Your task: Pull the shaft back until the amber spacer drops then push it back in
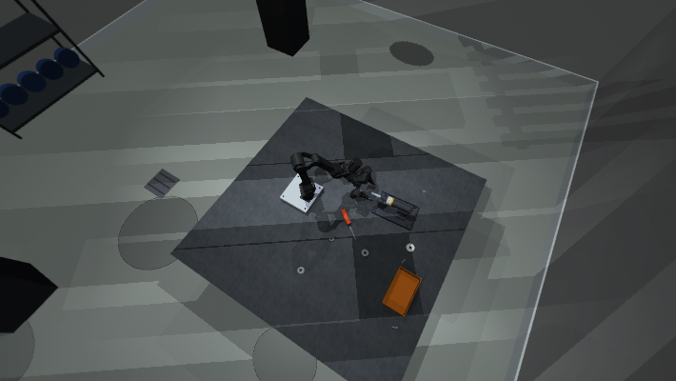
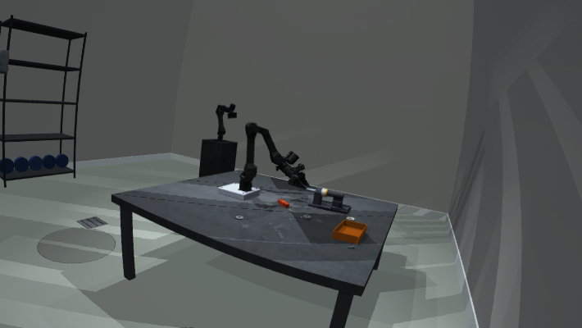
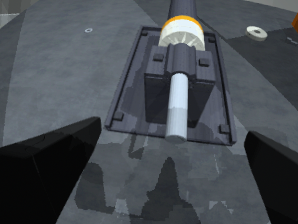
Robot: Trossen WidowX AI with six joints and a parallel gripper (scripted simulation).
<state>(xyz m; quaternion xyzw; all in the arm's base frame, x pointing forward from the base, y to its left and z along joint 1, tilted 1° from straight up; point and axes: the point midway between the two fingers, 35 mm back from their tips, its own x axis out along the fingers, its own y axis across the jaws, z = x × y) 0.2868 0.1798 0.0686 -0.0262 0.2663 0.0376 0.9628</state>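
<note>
Right now the steel shaft is 70 mm ahead of my gripper tip and 10 mm below it. From my gripper tip the other things lie so: screwdriver 200 mm to the right, 80 mm below, 30 mm behind; amber spacer 120 mm ahead, 10 mm below; cream spacer 100 mm ahead, 10 mm below.
</note>
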